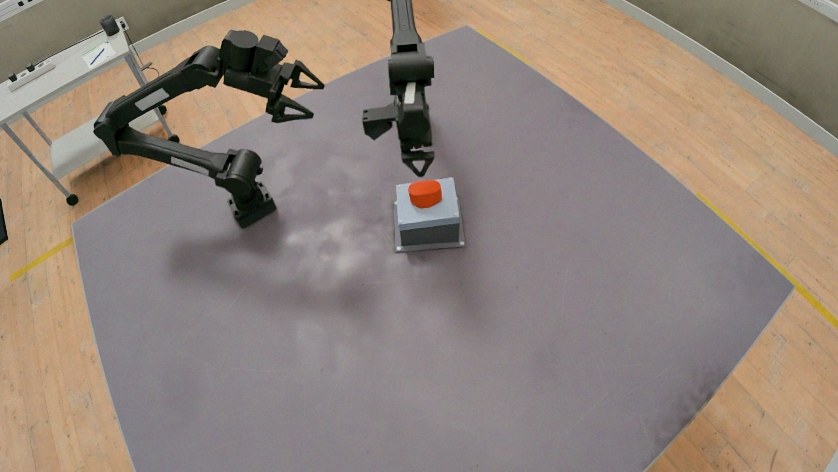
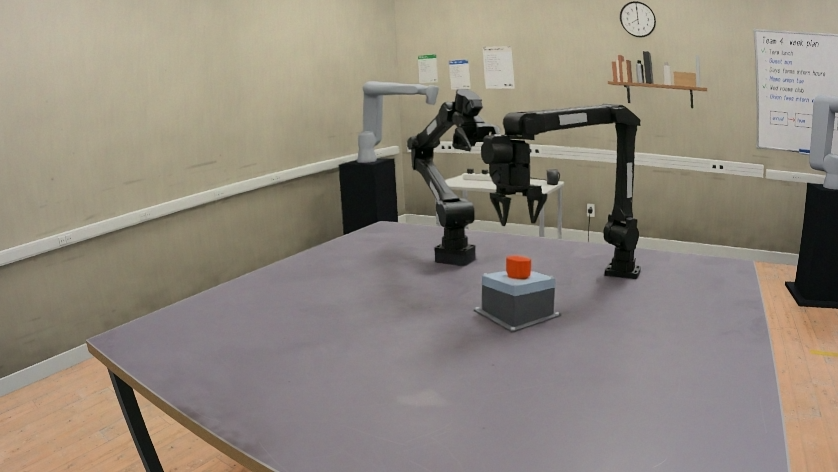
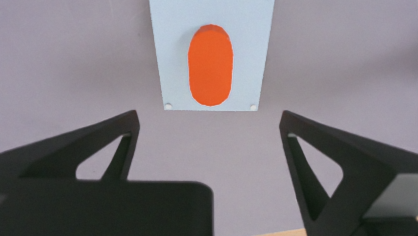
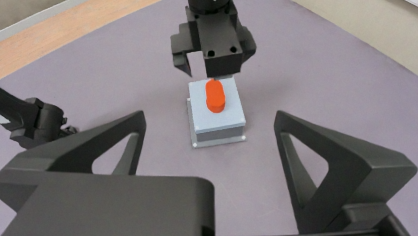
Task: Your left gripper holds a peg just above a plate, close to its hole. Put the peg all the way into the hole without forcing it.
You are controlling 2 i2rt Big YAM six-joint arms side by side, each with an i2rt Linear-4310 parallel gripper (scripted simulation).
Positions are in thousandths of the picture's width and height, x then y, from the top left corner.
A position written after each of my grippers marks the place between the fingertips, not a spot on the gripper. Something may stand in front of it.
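My right gripper is visible to me in image 1 (381, 215), and I see the gripper again in image 2 (581, 317). In image 3 my right gripper is out of frame. Image 4, though, has the gripper in sight, so I can see it in image 4 (501, 498).
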